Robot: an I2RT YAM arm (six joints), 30 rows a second.
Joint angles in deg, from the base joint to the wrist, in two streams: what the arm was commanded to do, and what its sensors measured. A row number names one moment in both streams.
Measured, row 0:
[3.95 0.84 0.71 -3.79 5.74 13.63]
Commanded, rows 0 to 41:
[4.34 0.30 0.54 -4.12 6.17 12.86]
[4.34 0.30 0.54 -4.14 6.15 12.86]
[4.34 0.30 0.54 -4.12 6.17 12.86]
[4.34 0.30 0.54 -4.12 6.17 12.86]
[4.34 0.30 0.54 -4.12 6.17 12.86]
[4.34 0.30 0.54 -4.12 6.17 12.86]
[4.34 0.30 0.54 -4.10 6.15 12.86]
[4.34 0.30 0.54 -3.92 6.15 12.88]
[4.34 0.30 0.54 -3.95 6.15 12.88]
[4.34 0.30 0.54 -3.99 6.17 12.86]
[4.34 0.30 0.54 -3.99 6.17 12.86]
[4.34 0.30 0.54 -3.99 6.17 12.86]
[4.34 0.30 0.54 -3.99 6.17 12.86]
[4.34 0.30 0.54 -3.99 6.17 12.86]
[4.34 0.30 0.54 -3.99 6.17 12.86]
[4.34 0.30 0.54 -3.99 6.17 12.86]
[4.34 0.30 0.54 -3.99 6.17 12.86]
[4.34 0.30 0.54 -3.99 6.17 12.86]
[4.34 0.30 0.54 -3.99 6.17 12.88]
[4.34 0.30 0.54 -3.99 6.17 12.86]
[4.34 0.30 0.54 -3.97 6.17 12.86]
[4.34 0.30 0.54 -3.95 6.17 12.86]
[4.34 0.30 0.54 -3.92 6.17 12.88]
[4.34 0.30 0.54 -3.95 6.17 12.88]
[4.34 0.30 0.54 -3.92 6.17 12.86]
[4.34 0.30 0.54 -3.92 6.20 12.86]
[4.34 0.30 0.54 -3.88 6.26 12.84]
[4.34 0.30 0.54 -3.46 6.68 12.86]
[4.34 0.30 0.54 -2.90 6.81 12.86]
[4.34 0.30 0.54 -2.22 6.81 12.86]
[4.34 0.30 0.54 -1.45 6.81 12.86]
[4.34 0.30 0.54 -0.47 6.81 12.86]
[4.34 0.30 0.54 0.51 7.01 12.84]
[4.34 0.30 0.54 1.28 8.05 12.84]
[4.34 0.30 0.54 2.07 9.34 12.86]
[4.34 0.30 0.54 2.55 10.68 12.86]
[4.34 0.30 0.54 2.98 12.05 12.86]
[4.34 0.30 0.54 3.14 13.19 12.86]
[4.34 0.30 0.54 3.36 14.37 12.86]
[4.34 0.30 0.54 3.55 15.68 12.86]
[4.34 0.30 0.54 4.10 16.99 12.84]
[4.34 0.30 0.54 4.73 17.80 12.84]
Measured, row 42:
[3.95 0.84 0.69 3.49 12.19 13.61]
